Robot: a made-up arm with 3 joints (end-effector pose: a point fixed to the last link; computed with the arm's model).
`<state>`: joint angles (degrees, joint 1 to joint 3).
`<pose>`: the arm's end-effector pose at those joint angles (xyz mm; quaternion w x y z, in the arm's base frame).
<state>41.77 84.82 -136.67</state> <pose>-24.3 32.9 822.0 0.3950 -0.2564 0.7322 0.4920</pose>
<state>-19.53 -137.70 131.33</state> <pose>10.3 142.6 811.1 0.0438 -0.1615 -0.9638 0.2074</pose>
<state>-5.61 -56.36 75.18</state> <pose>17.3 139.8 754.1 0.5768 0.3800 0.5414 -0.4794</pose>
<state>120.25 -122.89 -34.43</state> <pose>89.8 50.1 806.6 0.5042 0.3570 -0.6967 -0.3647</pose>
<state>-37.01 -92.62 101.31</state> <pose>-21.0 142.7 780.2 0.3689 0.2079 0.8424 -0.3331</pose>
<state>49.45 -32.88 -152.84</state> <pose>20.9 66.8 702.5 0.7351 -0.2256 -0.1786 0.6139</pose>
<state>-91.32 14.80 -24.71</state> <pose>0.7 28.8 721.3 0.6290 -0.3212 -0.0082 0.7079</pose>
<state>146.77 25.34 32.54</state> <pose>17.9 52.3 717.7 0.1765 -0.0887 -0.2187 0.9556</pose>
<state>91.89 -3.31 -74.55</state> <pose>6.2 92.4 717.5 0.9361 -0.0147 0.2130 -0.2795</pose>
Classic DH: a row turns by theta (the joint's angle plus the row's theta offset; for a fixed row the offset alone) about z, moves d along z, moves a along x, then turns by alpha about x. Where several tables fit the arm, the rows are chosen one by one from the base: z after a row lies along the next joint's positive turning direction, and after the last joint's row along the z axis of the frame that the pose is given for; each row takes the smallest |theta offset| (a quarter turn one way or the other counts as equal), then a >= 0, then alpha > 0; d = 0 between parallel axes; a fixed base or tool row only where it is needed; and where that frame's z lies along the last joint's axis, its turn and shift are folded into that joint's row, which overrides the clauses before.
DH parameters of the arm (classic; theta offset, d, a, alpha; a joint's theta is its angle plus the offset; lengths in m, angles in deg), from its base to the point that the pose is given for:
base (fixed): 83.35 0 0.0604 180
joint 1: -6.65 -0.779 0.023 90
joint 2: 0 0.002 -0.016 -90
joint 3: -5.86 0.0274 0.0279 -152.09
tool (fixed): -111.9 -0.0368 0 0

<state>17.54 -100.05 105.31</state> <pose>58.9 130.2 785.9 0.1265 0.5732 0.6899 -0.4238</pose>
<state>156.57 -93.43 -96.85</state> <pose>64.2 -8.0 743.7 0.6366 -0.2936 -0.4608 -0.5442</pose>
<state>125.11 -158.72 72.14</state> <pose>25.7 26.6 838.8 0.1022 0.9490 -0.2980 0.0089</pose>
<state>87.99 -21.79 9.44</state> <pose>63.6 79.4 728.2 0.5592 0.2921 0.0992 -0.7695</pose>
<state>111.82 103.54 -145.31</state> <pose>-15.0 69.2 840.4 0.4781 0.3114 0.7850 0.2413</pose>
